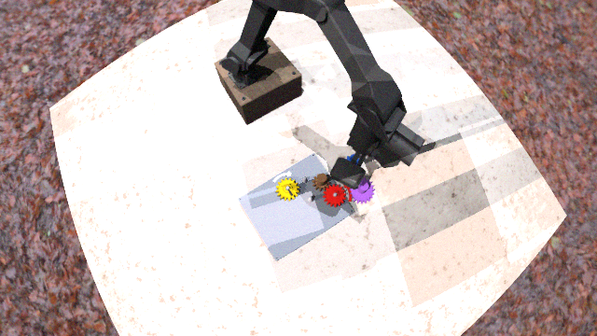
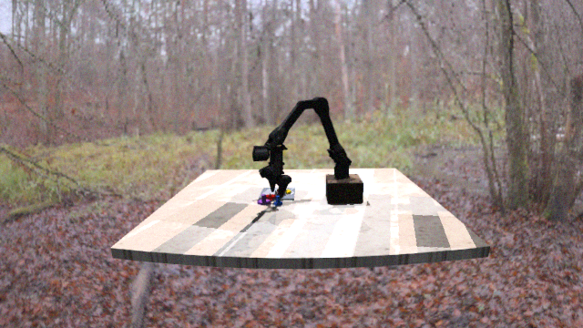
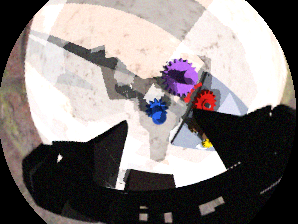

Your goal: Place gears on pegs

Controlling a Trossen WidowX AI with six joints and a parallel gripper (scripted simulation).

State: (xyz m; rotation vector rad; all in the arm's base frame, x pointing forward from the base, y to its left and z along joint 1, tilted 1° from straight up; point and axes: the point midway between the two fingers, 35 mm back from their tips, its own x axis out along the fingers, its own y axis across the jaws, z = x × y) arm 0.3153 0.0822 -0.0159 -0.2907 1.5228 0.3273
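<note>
The small blue gear is 30 mm below my gripper tip. The rest, counted from my gripper tip: small brown gear: 90 mm to the right, 20 mm below, 10 mm behind; then red gear: 90 mm to the right, 30 mm below, 30 mm ahead; then purple gear: 60 mm ahead, 30 mm to the right, 30 mm below.
</note>
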